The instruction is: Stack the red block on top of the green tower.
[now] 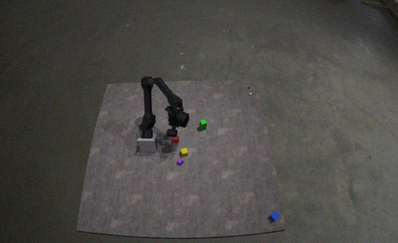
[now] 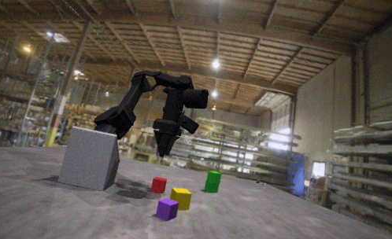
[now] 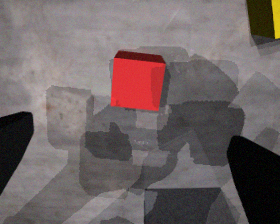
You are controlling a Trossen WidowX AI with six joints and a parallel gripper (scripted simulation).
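My gripper tip is now 9 cm above the red block. From my gripper tip the other things lie so: purple block: 5 cm ahead, 17 cm to the right, 9 cm below; then blue block: 65 cm ahead, 55 cm to the right, 8 cm below; then yellow block: 7 cm ahead, 10 cm to the right, 8 cm below.
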